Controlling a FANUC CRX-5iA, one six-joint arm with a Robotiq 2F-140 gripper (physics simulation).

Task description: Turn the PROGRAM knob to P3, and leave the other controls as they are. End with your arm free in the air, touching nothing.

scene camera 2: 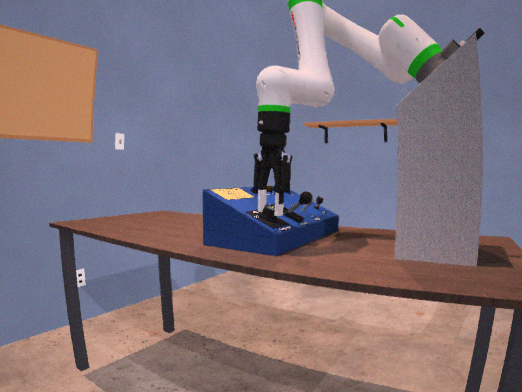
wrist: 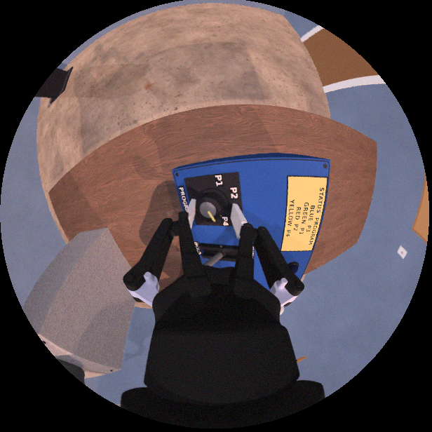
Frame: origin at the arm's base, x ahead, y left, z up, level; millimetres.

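Seen in the pictures: gripper, fingertip midpoint: [scene camera 2: 270,213]; arm's base, origin of the base link: [scene camera 2: 443,80].
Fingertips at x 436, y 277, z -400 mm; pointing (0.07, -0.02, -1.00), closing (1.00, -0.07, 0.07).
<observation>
Pixels of each thing's top centre, then the offset from my fingertips to it. Level surfaces: height alone.
- PROGRAM knob, middle of its top: [scene camera 2: 270,205] 6 mm back, 5 mm left, 25 mm up
- black ball-topped lever, middle of its top: [scene camera 2: 306,191] 36 mm back, 124 mm right, 62 mm up
- yellow status card, middle of its top: [scene camera 2: 233,189] 155 mm ahead, 5 mm left, 65 mm up
- table, its level: 103 mm down
The PROGRAM knob [scene camera 2: 270,215] [wrist: 207,209] is a round dark knob with a grey top on a black plate of the blue console [scene camera 2: 235,230] [wrist: 265,192]. In the wrist view its yellow pointer line slants down and right, roughly toward the P4 side. The P1, P2 and P4 labels show; P3 is hidden behind the right finger. My gripper [scene camera 2: 270,206] [wrist: 213,208] is partly open and points down at the knob, one pale fingertip on each side of it. A gap shows between the right fingertip and the knob; contact on the left is unclear.
The lever slot [wrist: 229,248], with its grey lever [wrist: 214,259], lies close below the knob in the wrist view. A black ball-topped lever [scene camera 2: 305,198] stands beside the gripper. A yellow status card [scene camera 2: 231,193] [wrist: 300,215] lies on the console. A grey pedestal [scene camera 2: 437,175] [wrist: 75,290] stands on the table [scene camera 2: 150,230].
</observation>
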